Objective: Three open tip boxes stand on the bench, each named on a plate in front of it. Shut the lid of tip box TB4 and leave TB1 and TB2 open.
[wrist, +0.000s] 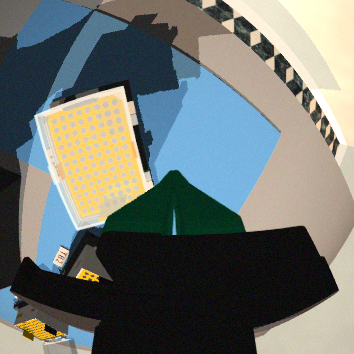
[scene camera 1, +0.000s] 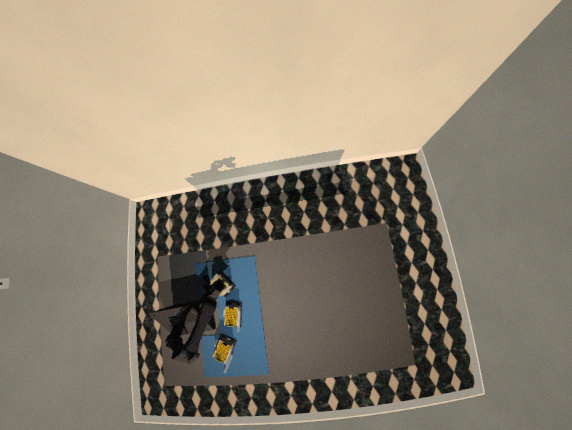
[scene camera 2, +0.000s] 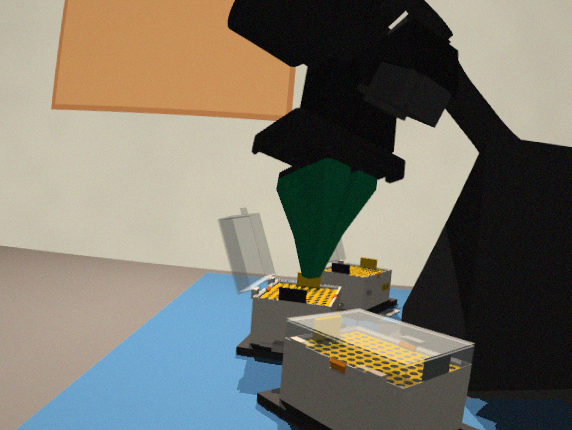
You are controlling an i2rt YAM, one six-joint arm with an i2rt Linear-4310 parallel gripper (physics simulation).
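Places are measured from the arm's base along level axes (x ahead, y left, z up), in centimetres.
Pixels of known places: gripper, between the fingertips: point(wrist: 173, 177) point(scene camera 1: 223, 280) point(scene camera 2: 310, 277); arm's base, origin of its link: point(scene camera 1: 178, 325) point(scene camera 2: 564, 258).
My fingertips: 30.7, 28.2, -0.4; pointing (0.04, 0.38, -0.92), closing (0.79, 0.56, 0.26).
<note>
Ahead of a thing's pixels: the offset from my fingertips to its top centre, as dx, dy, dz. "spot": to the spot under its first point. Level surfaces: height alone.
The tip box nearest scene camera 2 point(scene camera 1: 221, 286) point(scene camera 2: 350, 400) point(wrist: 92, 155) has its clear lid {spot: -6.4, -4.9, -4.3} point(scene camera 2: 390, 327) down over the yellow tip rack; its nameplate is not readable. The middle box {+1.4, -23.5, -5.4} point(scene camera 1: 231, 316) point(scene camera 2: 267, 325) stands behind it with its clear lid point(scene camera 2: 247, 250) upright; a plate reading TB2 {spot: -4.0, -23.0, -11.8} point(wrist: 61, 256) lies by it in the wrist view. The third box {-4.0, -45.9, -4.5} point(scene camera 1: 223, 351) point(scene camera 2: 357, 292) point(wrist: 41, 327) is open, its lid {spot: +1.9, -48.2, -4.5} point(wrist: 60, 346) partly hidden in scene camera 2. My gripper point(scene camera 2: 311, 276) point(wrist: 173, 177) is shut and empty, fingertips beside the nearest box's lidded top.
The boxes stand on a blue mat {dz -12.0} point(scene camera 1: 252, 285) point(scene camera 2: 150, 360) on the grey-brown bench {dz -12.3} point(scene camera 1: 330, 300). The black arm point(scene camera 1: 200, 325) point(scene camera 2: 490, 200) rises on the inner side of the boxes. An orange board point(scene camera 2: 175, 55) hangs on the wall behind.
</note>
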